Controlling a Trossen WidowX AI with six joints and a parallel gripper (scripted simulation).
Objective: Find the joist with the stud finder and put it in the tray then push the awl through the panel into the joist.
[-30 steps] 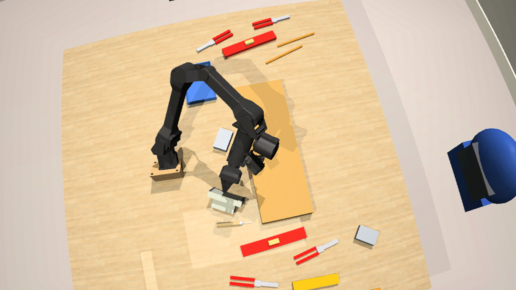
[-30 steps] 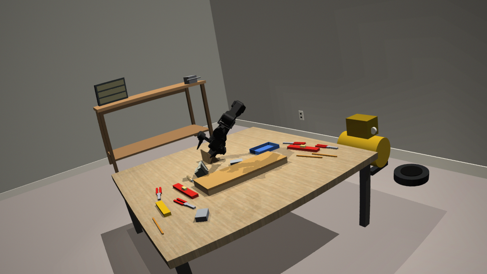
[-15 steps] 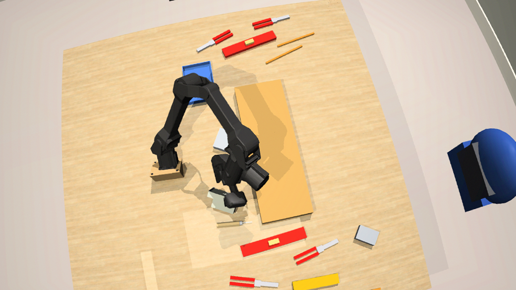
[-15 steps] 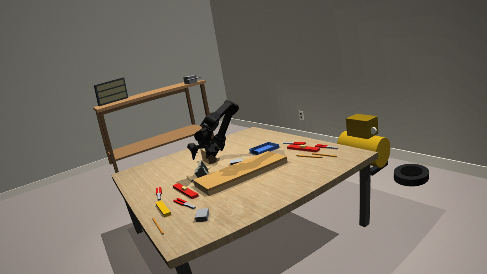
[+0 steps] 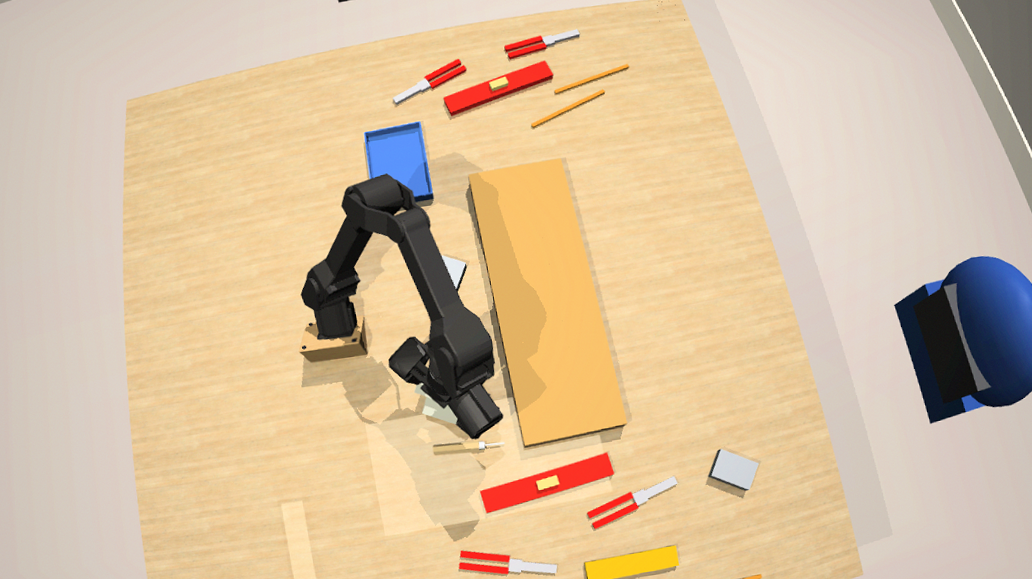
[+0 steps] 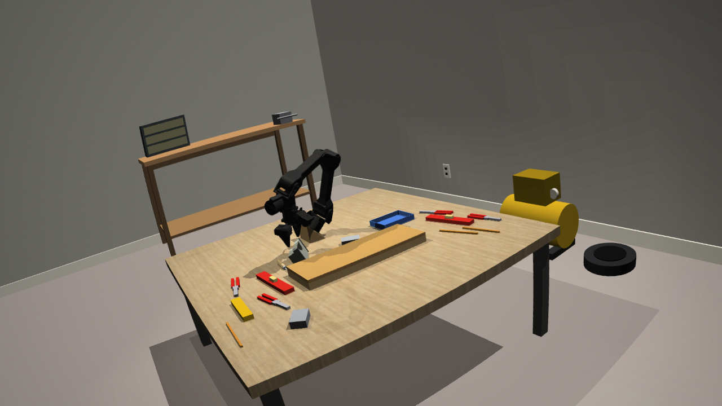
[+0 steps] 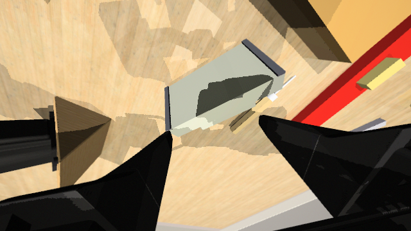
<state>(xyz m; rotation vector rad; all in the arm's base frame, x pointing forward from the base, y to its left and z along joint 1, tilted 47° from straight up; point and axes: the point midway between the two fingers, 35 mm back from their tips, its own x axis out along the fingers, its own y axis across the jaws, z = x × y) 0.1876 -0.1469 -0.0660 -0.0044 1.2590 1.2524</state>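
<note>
My gripper tip is now 10 mm past the stud finder, 10 mm to the left of it and 50 mm above it. The rest, counted from my gripper tip: yellow block 290 mm ahead, 310 mm to the right, 70 mm below; then awl 50 mm ahead, 80 mm to the right, 70 mm below; then blue tray 50 mm behind, 480 mm to the left, 60 mm below.
</note>
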